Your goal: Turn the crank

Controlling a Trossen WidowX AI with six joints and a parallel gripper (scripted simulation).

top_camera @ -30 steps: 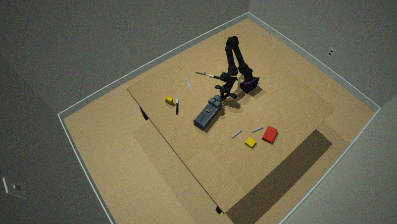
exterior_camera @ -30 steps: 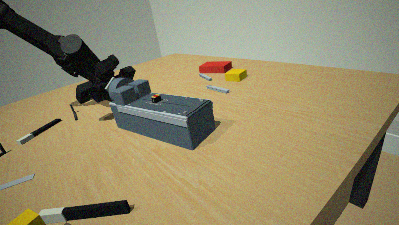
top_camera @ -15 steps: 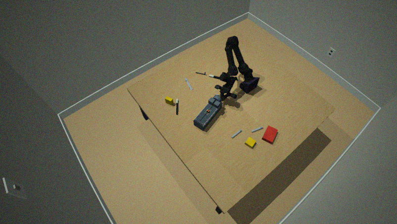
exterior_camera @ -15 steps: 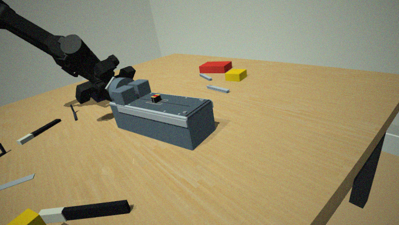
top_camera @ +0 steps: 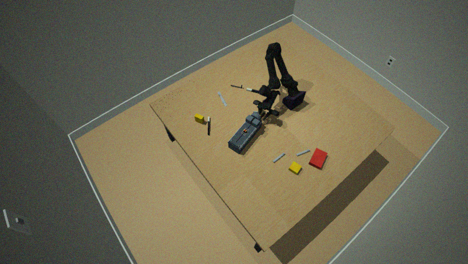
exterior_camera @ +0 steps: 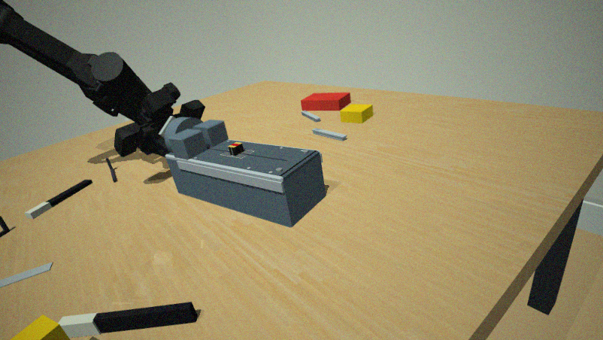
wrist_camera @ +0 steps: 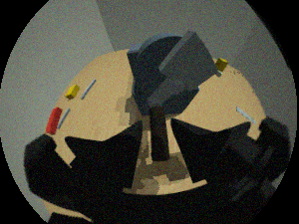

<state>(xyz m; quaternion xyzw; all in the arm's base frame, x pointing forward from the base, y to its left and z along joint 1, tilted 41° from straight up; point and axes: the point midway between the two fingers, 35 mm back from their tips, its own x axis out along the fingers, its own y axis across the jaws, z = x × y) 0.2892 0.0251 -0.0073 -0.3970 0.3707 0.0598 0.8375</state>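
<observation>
The dark crank handle lies 2 cm behind my gripper tip, 2 cm above it and 1 cm to the right of it. Also, from my gripper tip: red pointer: 16 cm ahead, 5 cm to the left, 4 cm above; then red block: 43 cm to the left, 16 cm behind, 3 cm below; then grey bar: 32 cm to the right, 13 cm ahead, 4 cm below.
</observation>
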